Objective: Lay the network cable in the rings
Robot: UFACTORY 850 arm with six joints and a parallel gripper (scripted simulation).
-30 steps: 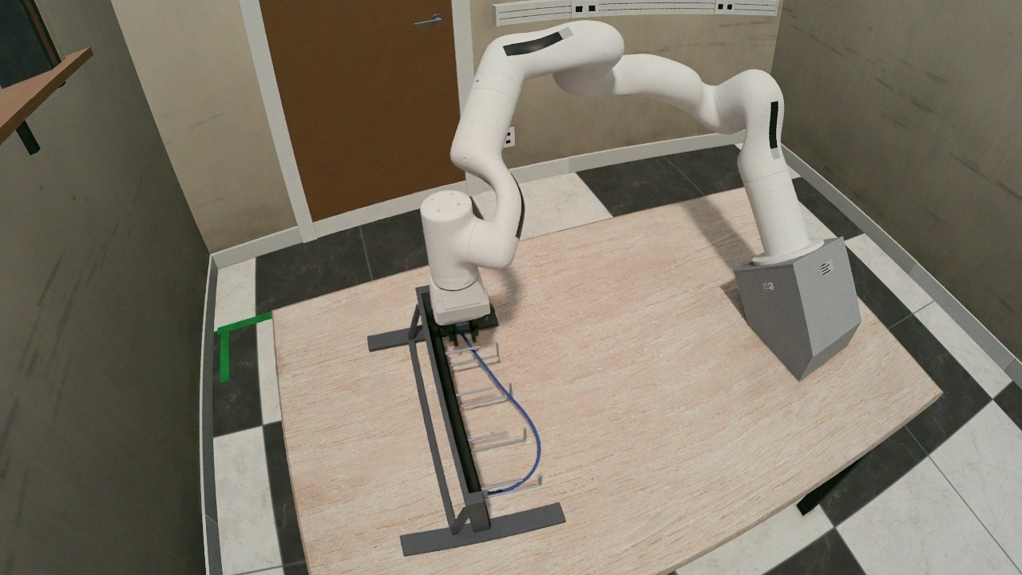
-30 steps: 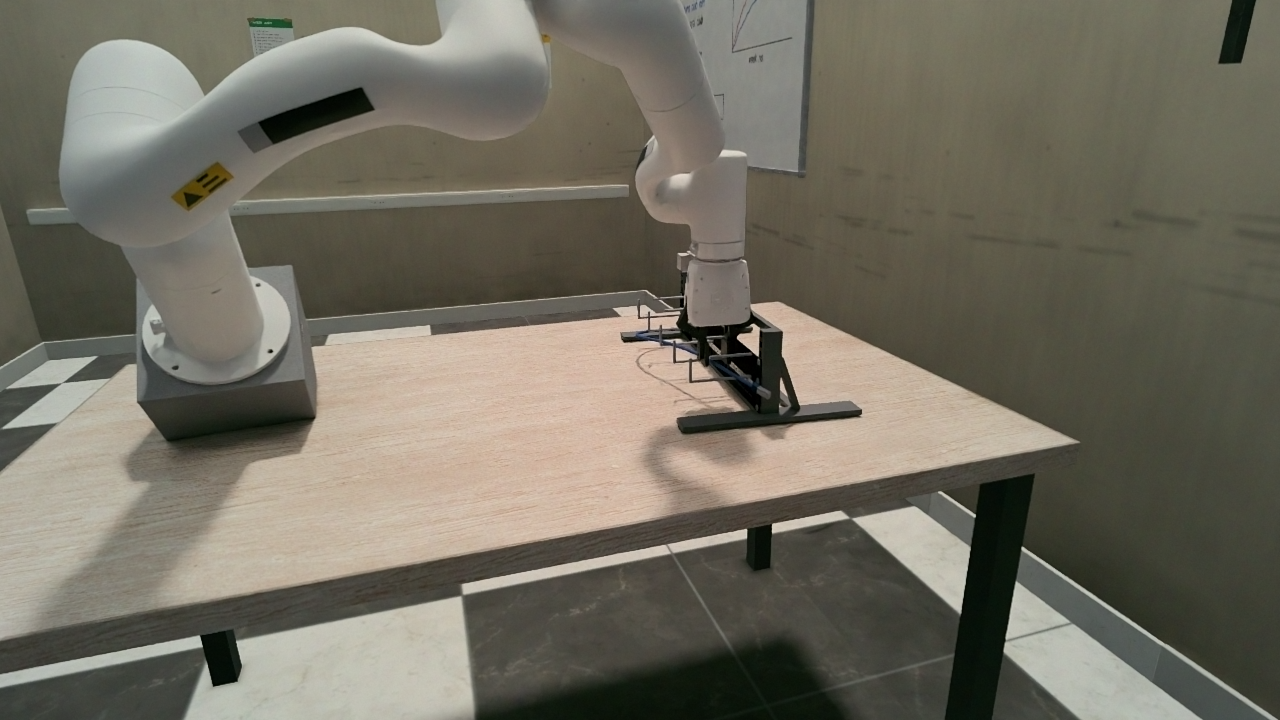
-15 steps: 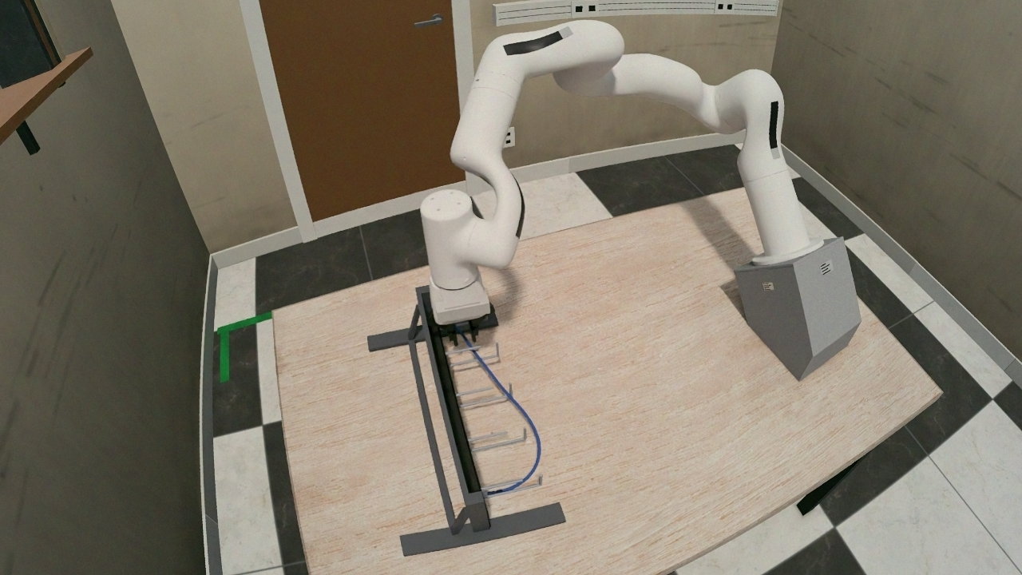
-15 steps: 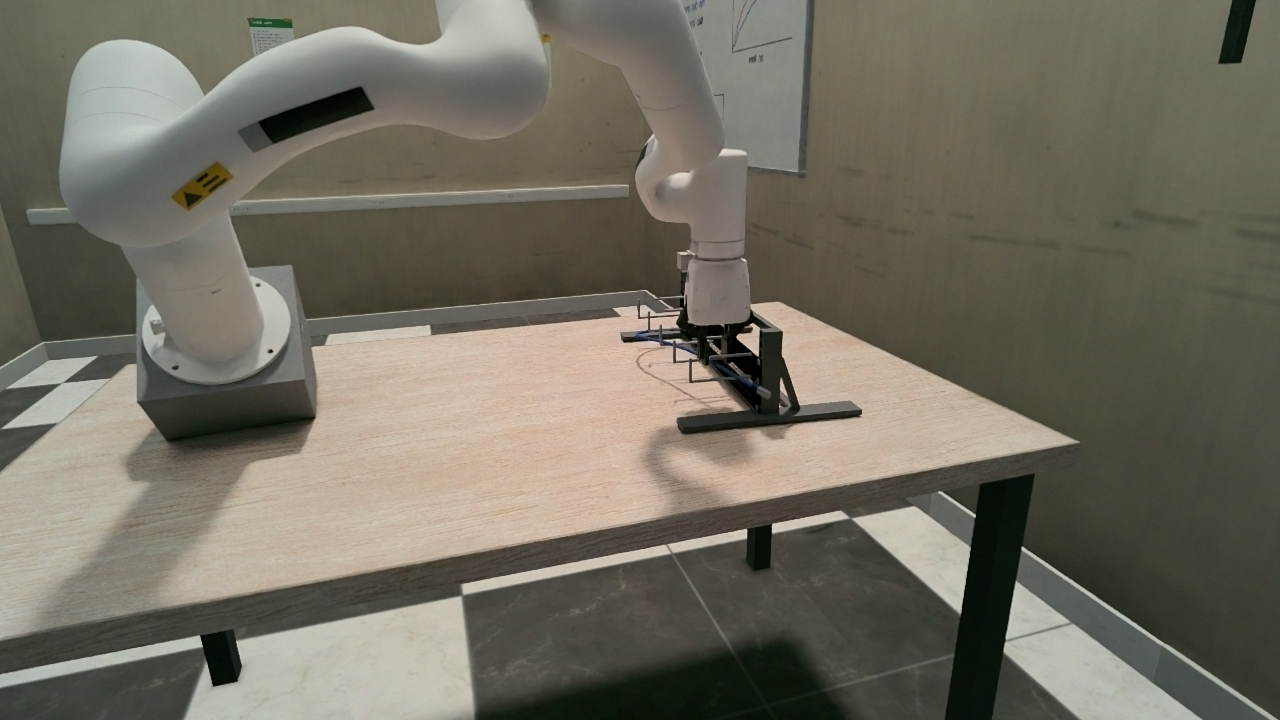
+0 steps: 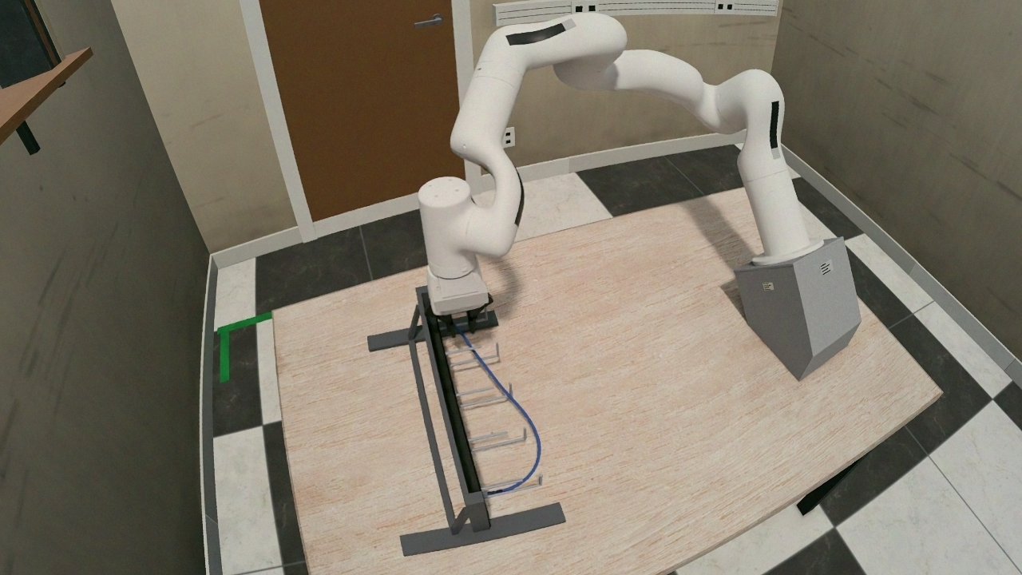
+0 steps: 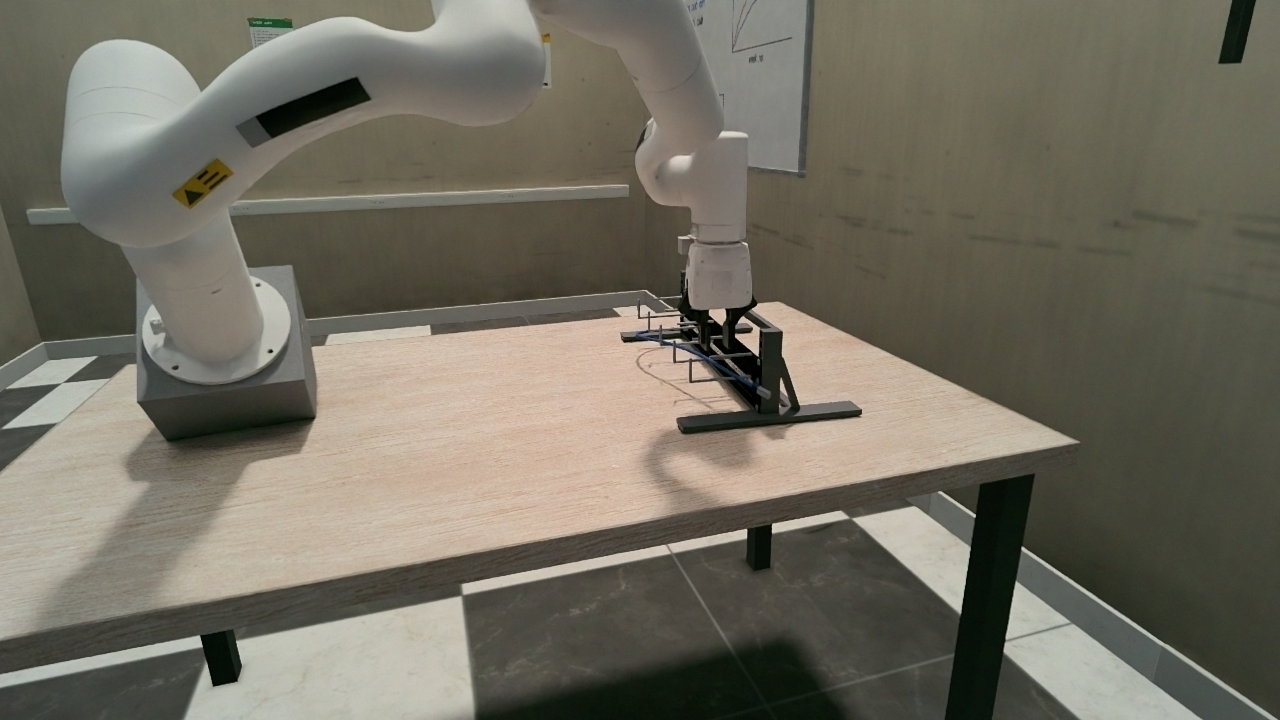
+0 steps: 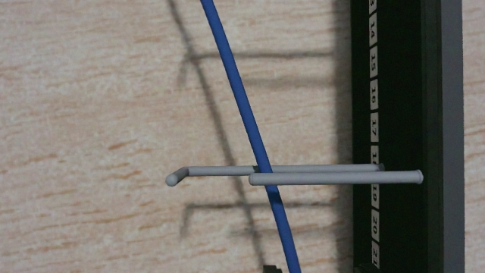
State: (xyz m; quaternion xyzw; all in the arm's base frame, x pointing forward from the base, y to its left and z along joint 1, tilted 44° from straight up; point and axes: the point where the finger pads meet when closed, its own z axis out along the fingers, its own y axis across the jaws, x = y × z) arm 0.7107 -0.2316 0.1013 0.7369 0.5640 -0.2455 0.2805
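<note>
The plug lies 10 mm ahead of my hand, 100 mm to the right of it and 60 mm below it. From my hand the other things lie so: dark patch panel: 90 mm ahead, 130 mm to the left, 50 mm below.
</note>
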